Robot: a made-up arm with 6 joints.
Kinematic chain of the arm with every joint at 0, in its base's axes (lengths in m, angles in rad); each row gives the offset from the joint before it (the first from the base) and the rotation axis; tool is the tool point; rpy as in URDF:
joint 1: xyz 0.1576 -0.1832 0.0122 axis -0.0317 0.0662 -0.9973
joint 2: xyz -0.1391 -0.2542 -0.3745 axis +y
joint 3: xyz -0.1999 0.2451 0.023 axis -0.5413 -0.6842 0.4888
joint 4: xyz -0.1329 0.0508 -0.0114 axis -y
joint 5: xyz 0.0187 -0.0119 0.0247 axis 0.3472 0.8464 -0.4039
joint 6: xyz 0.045 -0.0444 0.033 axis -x
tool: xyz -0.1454 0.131 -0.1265 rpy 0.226 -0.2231 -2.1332
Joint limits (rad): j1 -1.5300..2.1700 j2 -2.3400..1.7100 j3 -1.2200..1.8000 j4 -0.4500..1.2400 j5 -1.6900..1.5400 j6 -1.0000..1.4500
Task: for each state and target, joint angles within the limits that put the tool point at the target. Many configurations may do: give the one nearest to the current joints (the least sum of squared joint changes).
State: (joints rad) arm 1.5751 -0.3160 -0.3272 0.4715 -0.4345 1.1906
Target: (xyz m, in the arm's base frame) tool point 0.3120 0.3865 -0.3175
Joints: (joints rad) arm 1.9023 0.1278 -0.6057 0.1676 -0.0133 1.2544
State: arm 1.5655 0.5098 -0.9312 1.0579 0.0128 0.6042
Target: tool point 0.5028 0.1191 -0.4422
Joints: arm 2.1700 -0.2727 -0.8214 1.0172 0.3008 0.3542
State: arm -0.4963 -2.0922 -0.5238 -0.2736 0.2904 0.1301
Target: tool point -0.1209 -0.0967 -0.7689
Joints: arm -0.2734 -1.5991 -0.5805 -0.3723 0.3824 0.3315
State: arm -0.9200 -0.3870 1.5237 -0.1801 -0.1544 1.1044
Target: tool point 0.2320 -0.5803 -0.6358
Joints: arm -1.1296 -0.4649 1.1500 -0.4500 0.2763 1.0785
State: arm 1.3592 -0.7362 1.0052 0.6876 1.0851 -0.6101
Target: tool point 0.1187 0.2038 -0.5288
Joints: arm 1.2650 -0.8785 0.8443 -0.1157 1.5400 -0.9229
